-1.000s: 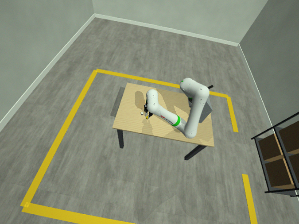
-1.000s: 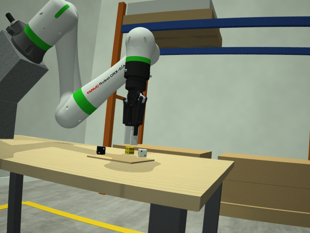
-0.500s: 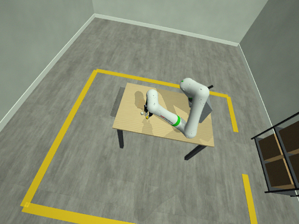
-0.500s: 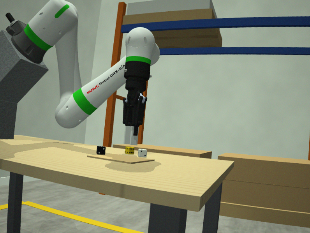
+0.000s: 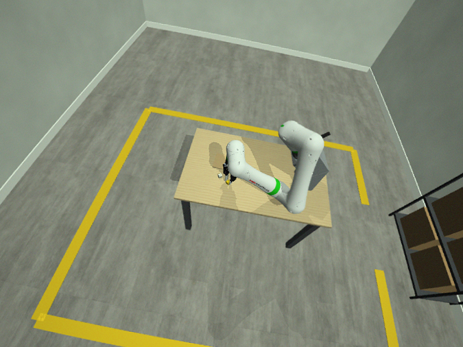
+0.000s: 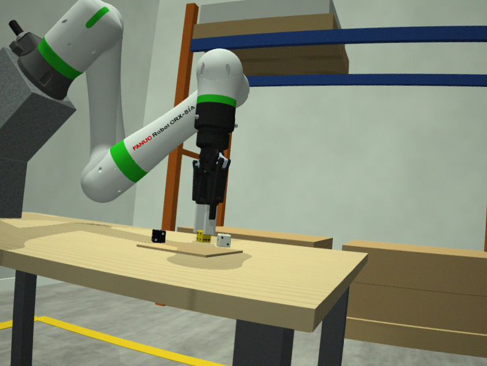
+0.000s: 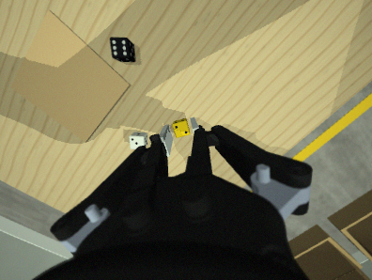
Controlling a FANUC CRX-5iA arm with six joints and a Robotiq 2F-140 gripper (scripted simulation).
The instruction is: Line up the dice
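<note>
Now: hand 40 mm above the yellow die. Round my hand: black die (60 mm behind, 130 mm to the right, 40 mm below); then tan mat (30 mm ahead, 190 mm to the right, 50 mm below); then white die (60 mm ahead, 60 mm to the right, 40 mm below).
</note>
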